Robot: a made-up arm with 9 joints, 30 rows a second.
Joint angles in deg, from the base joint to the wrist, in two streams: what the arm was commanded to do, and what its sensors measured. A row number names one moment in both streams.
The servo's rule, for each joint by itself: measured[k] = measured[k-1] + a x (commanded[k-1-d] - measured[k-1]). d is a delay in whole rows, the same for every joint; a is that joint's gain. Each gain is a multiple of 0.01, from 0.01 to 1. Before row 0 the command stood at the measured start. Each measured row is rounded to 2 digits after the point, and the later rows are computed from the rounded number. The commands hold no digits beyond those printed.
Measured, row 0:
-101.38, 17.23, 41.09, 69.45, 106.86, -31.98, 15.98, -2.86, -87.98
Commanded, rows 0 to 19:
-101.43, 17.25, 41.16, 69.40, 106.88, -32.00, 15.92, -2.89, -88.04
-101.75, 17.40, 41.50, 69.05, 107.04, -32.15, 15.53, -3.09, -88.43
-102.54, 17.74, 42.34, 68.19, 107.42, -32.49, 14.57, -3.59, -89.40
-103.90, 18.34, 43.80, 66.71, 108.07, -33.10, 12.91, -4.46, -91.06
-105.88, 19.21, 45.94, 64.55, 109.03, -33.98, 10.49, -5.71, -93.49
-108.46, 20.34, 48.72, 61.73, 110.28, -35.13, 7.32, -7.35, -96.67
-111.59, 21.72, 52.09, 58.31, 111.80, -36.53, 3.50, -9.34, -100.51
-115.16, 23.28, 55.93, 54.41, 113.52, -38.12, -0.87, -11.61, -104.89
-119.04, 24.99, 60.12, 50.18, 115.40, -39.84, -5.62, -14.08, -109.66
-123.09, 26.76, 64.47, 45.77, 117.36, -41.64, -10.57, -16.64, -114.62
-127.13, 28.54, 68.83, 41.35, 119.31, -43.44, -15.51, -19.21, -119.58
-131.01, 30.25, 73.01, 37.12, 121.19, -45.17, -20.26, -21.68, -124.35
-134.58, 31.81, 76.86, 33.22, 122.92, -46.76, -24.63, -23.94, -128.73
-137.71, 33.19, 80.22, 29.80, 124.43, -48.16, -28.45, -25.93, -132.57
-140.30, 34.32, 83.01, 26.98, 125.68, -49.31, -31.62, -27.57, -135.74
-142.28, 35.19, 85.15, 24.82, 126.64, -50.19, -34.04, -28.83, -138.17
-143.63, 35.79, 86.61, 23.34, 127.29, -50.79, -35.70, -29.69, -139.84
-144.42, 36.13, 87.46, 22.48, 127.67, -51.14, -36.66, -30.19, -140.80
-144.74, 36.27, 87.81, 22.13, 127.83, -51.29, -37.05, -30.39, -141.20
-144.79, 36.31, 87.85, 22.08, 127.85, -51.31, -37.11, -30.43, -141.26
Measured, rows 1 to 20:
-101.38, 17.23, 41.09, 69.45, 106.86, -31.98, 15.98, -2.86, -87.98
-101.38, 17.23, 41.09, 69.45, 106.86, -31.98, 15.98, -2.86, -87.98
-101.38, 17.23, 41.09, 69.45, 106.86, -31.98, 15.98, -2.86, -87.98
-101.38, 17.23, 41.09, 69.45, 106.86, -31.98, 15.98, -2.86, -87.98
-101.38, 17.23, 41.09, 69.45, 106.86, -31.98, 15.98, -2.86, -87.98
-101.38, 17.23, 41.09, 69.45, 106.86, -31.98, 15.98, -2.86, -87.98
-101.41, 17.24, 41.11, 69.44, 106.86, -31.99, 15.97, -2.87, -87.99
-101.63, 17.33, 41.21, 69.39, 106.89, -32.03, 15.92, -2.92, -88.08
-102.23, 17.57, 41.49, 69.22, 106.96, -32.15, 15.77, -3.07, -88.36
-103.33, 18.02, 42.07, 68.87, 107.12, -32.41, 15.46, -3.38, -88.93
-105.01, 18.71, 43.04, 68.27, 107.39, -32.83, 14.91, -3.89, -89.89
-107.29, 19.66, 44.46, 67.35, 107.79, -33.45, 14.08, -4.65, -91.31
-110.13, 20.85, 46.37, 66.08, 108.35, -34.28, 12.92, -5.68, -93.24
-113.45, 22.26, 48.76, 64.45, 109.07, -35.32, 11.40, -6.98, -95.69
-117.14, 23.84, 51.60, 62.45, 109.96, -36.54, 9.53, -8.54, -98.62
-121.07, 25.53, 54.82, 60.11, 111.00, -37.92, 7.32, -10.32, -101.98
-125.07, 27.28, 58.32, 57.48, 112.16, -39.41, 4.81, -12.28, -105.68
-128.99, 29.00, 61.99, 54.63, 113.42, -40.97, 2.05, -14.35, -109.60
-132.68, 30.63, 65.71, 51.63, 114.75, -42.53, -0.88, -16.46, -113.62
-136.00, 32.11, 69.34, 48.57, 116.11, -44.05, -3.91, -18.54, -117.60
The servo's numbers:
d 6
a 0.66 0.58 0.25 0.14 0.14 0.27 0.11 0.22 0.21

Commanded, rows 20 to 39:
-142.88, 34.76, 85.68, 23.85, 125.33, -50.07, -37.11, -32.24, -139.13
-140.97, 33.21, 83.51, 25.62, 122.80, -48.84, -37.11, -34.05, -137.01
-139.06, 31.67, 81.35, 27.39, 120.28, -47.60, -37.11, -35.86, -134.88
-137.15, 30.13, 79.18, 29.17, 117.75, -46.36, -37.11, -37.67, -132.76
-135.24, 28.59, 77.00, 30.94, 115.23, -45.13, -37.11, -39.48, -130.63
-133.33, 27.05, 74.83, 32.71, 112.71, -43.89, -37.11, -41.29, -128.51
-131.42, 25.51, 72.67, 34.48, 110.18, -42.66, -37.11, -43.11, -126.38
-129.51, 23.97, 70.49, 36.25, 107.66, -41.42, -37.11, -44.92, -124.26
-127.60, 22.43, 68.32, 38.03, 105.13, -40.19, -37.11, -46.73, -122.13
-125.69, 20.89, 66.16, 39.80, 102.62, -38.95, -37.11, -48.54, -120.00
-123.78, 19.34, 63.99, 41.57, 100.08, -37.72, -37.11, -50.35, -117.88
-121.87, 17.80, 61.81, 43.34, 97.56, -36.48, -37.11, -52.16, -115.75
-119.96, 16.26, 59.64, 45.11, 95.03, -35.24, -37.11, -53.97, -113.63
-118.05, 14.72, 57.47, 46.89, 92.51, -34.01, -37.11, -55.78, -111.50
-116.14, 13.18, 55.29, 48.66, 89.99, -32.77, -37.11, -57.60, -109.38
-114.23, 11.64, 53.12, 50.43, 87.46, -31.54, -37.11, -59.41, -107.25
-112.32, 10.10, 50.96, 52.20, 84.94, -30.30, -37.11, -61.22, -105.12
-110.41, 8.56, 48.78, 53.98, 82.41, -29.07, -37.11, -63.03, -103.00
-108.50, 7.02, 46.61, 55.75, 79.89, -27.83, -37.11, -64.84, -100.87
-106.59, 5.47, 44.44, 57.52, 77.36, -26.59, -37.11, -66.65, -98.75
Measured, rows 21 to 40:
-138.84, 33.39, 72.76, 45.55, 117.45, -45.47, -6.96, -20.53, -121.41
-141.11, 34.43, 75.86, 42.65, 118.74, -46.74, -9.94, -22.36, -124.93
-142.77, 35.22, 78.55, 39.95, 119.94, -47.83, -12.77, -23.97, -128.06
-143.86, 35.75, 80.78, 37.50, 121.02, -48.72, -15.40, -25.34, -130.74
-144.44, 36.05, 82.54, 35.35, 121.97, -49.41, -17.78, -26.45, -132.94
-144.67, 36.20, 83.87, 33.49, 122.79, -49.92, -19.91, -27.33, -134.69
-143.49, 35.36, 84.32, 32.14, 123.15, -49.96, -21.80, -28.41, -135.62
-141.83, 34.11, 84.12, 31.23, 123.10, -49.66, -23.48, -29.65, -135.91
-140.00, 32.69, 83.43, 30.69, 122.71, -49.10, -24.98, -31.02, -135.69
-138.12, 31.21, 82.37, 30.48, 122.02, -48.36, -26.31, -32.48, -135.07
-136.22, 29.69, 81.03, 30.54, 121.07, -47.49, -27.50, -34.02, -134.14
-134.31, 28.16, 79.48, 30.84, 119.90, -46.52, -28.56, -35.62, -132.96
-132.40, 26.62, 77.78, 31.35, 118.54, -45.48, -29.50, -37.27, -131.58
-130.49, 25.08, 75.96, 32.04, 117.02, -44.38, -30.34, -38.95, -130.04
-128.58, 23.54, 74.05, 32.88, 115.36, -43.25, -31.08, -40.66, -128.38
-126.67, 22.00, 72.08, 33.85, 113.58, -42.09, -31.74, -42.39, -126.62
-124.76, 20.46, 70.06, 34.93, 111.69, -40.91, -32.33, -44.14, -124.78
-122.85, 18.92, 68.00, 36.11, 109.71, -39.71, -32.86, -45.90, -122.88
-120.94, 17.38, 65.91, 37.37, 107.65, -38.50, -33.33, -47.68, -120.94
-119.03, 15.84, 63.80, 38.70, 105.53, -37.29, -33.75, -49.46, -118.96

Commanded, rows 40 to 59:
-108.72, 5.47, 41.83, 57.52, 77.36, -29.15, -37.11, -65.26, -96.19
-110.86, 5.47, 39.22, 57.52, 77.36, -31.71, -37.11, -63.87, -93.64
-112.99, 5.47, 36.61, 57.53, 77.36, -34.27, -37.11, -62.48, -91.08
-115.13, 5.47, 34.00, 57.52, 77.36, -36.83, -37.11, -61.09, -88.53
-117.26, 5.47, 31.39, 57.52, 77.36, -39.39, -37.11, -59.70, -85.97
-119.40, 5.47, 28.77, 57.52, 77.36, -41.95, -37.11, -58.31, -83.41
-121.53, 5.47, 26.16, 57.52, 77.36, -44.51, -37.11, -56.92, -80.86
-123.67, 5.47, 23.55, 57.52, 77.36, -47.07, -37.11, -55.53, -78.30
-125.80, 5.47, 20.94, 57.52, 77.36, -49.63, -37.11, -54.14, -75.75
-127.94, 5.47, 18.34, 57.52, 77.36, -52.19, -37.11, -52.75, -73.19
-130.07, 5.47, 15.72, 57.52, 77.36, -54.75, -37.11, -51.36, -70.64
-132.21, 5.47, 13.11, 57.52, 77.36, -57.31, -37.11, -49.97, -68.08
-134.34, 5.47, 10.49, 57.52, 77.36, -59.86, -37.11, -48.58, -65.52
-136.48, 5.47, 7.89, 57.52, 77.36, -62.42, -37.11, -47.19, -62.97
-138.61, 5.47, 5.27, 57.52, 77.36, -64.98, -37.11, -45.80, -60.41
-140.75, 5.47, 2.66, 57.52, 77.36, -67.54, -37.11, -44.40, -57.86
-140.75, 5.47, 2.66, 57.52, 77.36, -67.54, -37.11, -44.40, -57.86
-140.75, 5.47, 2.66, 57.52, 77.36, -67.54, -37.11, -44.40, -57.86
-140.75, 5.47, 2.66, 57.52, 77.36, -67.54, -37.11, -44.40, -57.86
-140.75, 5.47, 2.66, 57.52, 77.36, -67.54, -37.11, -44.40, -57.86
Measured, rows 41 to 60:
-117.12, 14.30, 61.67, 40.09, 103.35, -36.07, -34.12, -51.25, -116.95
-115.21, 12.76, 59.53, 41.54, 101.13, -34.85, -34.45, -53.05, -114.91
-113.30, 11.22, 57.39, 43.03, 98.86, -33.62, -34.74, -54.85, -112.85
-111.39, 9.68, 55.24, 44.56, 96.56, -32.39, -35.00, -56.65, -110.78
-109.48, 8.14, 53.08, 46.13, 94.23, -31.16, -35.23, -58.45, -108.70
-107.57, 6.59, 50.92, 47.72, 91.87, -29.93, -35.44, -60.25, -106.61
-108.33, 5.94, 48.65, 49.09, 89.84, -29.72, -35.62, -61.35, -104.42
-110.00, 5.67, 46.29, 50.27, 88.09, -30.26, -35.78, -61.90, -102.16
-111.97, 5.55, 43.87, 51.29, 86.59, -31.34, -35.93, -62.03, -99.83
-114.06, 5.50, 41.40, 52.16, 85.30, -32.82, -36.06, -61.82, -97.46
-116.17, 5.48, 38.90, 52.91, 84.19, -34.59, -36.18, -61.35, -95.05
-118.30, 5.47, 36.37, 53.56, 83.23, -36.58, -36.28, -60.68, -92.61
-120.43, 5.47, 33.82, 54.11, 82.41, -38.72, -36.37, -59.85, -90.14
-122.57, 5.47, 31.25, 54.59, 81.70, -40.97, -36.45, -58.90, -87.65
-124.70, 5.47, 28.67, 55.00, 81.09, -43.31, -36.52, -57.85, -85.15
-126.84, 5.47, 26.09, 55.35, 80.57, -45.71, -36.58, -56.73, -82.64
-128.97, 5.47, 23.50, 55.65, 80.12, -48.15, -36.64, -55.55, -80.12
-131.11, 5.47, 20.90, 55.91, 79.73, -50.62, -36.69, -54.32, -77.59
-133.24, 5.47, 18.30, 56.14, 79.40, -53.11, -36.74, -53.06, -75.06
-135.38, 5.47, 15.70, 56.33, 79.11, -55.62, -36.78, -51.77, -72.52

